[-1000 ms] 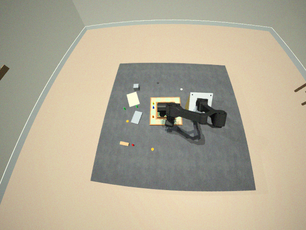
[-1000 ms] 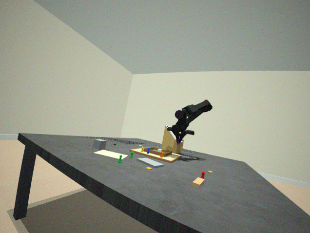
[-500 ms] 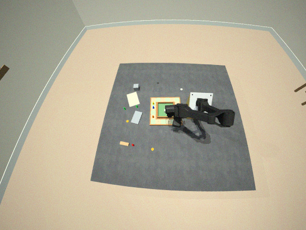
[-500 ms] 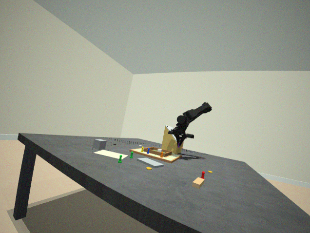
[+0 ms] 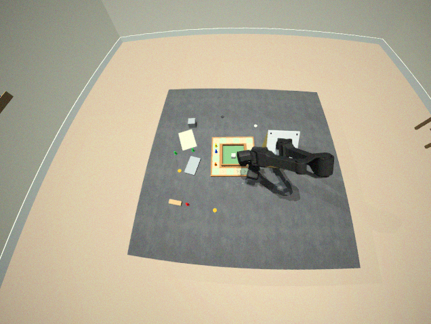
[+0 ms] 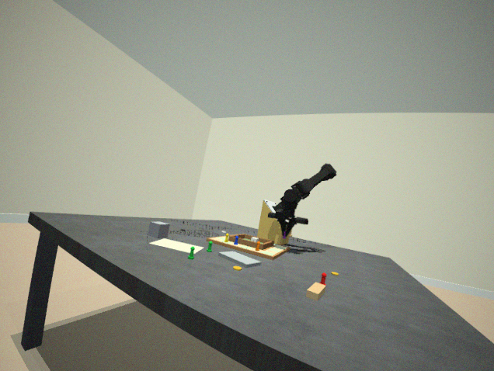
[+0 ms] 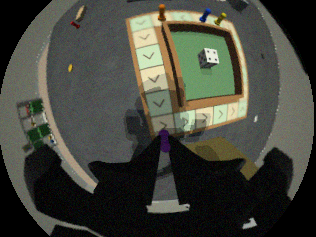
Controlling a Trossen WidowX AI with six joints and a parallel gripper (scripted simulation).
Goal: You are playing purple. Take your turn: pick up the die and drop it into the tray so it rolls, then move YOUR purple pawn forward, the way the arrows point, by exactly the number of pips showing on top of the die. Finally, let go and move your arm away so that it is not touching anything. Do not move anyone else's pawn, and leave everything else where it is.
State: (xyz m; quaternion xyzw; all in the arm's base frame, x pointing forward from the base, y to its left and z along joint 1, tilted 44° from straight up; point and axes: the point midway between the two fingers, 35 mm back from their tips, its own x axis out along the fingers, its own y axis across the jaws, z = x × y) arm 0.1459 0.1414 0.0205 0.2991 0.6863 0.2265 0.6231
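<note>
The white die is 12 cm ahead of my gripper tip, 9 cm to the right of it and 4 cm below it. Also, from my gripper tip: orange pawn (22 cm ahead, 3 cm below, 2 cm to the right); blue pawn (23 cm ahead, 12 cm to the right, 3 cm below); purple pawn (1 cm above).
</note>
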